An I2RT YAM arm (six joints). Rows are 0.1 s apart.
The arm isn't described. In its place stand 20 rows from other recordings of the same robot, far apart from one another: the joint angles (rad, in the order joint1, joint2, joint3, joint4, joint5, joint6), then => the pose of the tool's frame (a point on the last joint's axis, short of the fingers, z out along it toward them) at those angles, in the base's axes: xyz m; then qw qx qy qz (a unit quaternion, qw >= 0).
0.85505, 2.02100, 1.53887, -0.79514, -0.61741, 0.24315 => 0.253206 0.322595 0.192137 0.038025 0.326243 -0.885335 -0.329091
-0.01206, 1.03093, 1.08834, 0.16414, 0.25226, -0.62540 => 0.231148 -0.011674 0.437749 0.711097 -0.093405 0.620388 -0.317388
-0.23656, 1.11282, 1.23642, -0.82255, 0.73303, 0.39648 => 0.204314 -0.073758 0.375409 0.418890 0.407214 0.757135 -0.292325
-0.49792, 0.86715, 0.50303, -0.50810, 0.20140, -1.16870 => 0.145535 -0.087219 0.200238 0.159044 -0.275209 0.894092 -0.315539
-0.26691, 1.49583, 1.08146, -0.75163, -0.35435, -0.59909 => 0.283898 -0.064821 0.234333 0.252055 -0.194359 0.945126 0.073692
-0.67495, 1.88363, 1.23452, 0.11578, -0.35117, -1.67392 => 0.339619 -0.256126 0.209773 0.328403 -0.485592 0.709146 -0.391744
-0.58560, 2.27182, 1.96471, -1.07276, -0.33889, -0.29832 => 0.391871 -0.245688 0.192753 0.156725 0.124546 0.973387 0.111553
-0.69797, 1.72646, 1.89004, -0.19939, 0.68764, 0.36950 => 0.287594 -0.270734 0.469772 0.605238 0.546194 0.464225 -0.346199
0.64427, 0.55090, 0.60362, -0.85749, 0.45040, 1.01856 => 0.097318 0.053723 0.248094 0.398503 0.250210 0.872809 0.129597
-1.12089, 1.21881, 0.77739, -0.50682, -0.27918, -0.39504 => 0.112874 -0.211163 0.222977 0.311317 0.294824 0.896408 -0.112309
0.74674, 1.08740, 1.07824, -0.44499, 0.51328, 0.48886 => 0.185957 0.148290 0.358937 0.542400 0.027870 0.830847 0.121321
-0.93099, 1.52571, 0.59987, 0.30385, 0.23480, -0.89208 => 0.167461 -0.238881 0.154228 0.195523 0.070682 0.882234 -0.422419
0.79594, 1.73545, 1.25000, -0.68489, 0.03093, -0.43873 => 0.246128 0.249800 0.211768 0.198398 -0.564723 0.800818 0.020416
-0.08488, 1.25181, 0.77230, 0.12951, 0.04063, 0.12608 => 0.284035 -0.025618 0.266816 0.573297 0.097833 0.813472 -0.004837
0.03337, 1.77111, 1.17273, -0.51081, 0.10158, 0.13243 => 0.357413 0.008320 0.185824 0.231772 0.059734 0.970460 -0.030334
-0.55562, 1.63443, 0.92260, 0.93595, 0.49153, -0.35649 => 0.300582 -0.206398 0.285780 0.613939 0.249379 0.582960 -0.470157
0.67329, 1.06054, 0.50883, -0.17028, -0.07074, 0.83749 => 0.165219 0.135002 0.194183 0.277495 0.060173 0.908841 0.305587
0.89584, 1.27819, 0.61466, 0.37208, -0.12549, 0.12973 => 0.170563 0.220242 0.231242 0.494452 -0.333988 0.728693 0.336119
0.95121, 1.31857, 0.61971, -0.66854, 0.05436, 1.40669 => 0.119114 0.163664 0.150175 0.063744 0.227215 0.968165 0.083468
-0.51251, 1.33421, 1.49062, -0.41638, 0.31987, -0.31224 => 0.251569 -0.154392 0.439870 0.500666 0.174820 0.769054 -0.356829
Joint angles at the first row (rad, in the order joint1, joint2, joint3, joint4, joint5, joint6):
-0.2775, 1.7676, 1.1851, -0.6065, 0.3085, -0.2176
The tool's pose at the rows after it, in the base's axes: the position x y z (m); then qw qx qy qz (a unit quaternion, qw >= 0):
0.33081 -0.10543 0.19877 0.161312 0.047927 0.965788 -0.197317
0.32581 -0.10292 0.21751 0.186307 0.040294 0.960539 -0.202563
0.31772 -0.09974 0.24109 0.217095 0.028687 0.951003 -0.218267
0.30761 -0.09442 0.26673 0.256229 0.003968 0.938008 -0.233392
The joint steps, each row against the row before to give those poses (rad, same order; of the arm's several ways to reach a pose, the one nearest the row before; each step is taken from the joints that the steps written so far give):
-0.0001, -0.0347, -0.0017, 0.0067, -0.0026, -0.0268
0.0025, -0.0574, 0.0011, -0.0030, -0.0052, -0.0205
0.0035, -0.0750, -0.0014, 0.0026, 0.0087, -0.0349
0.0069, -0.0857, -0.0053, 0.0161, -0.0055, -0.0595

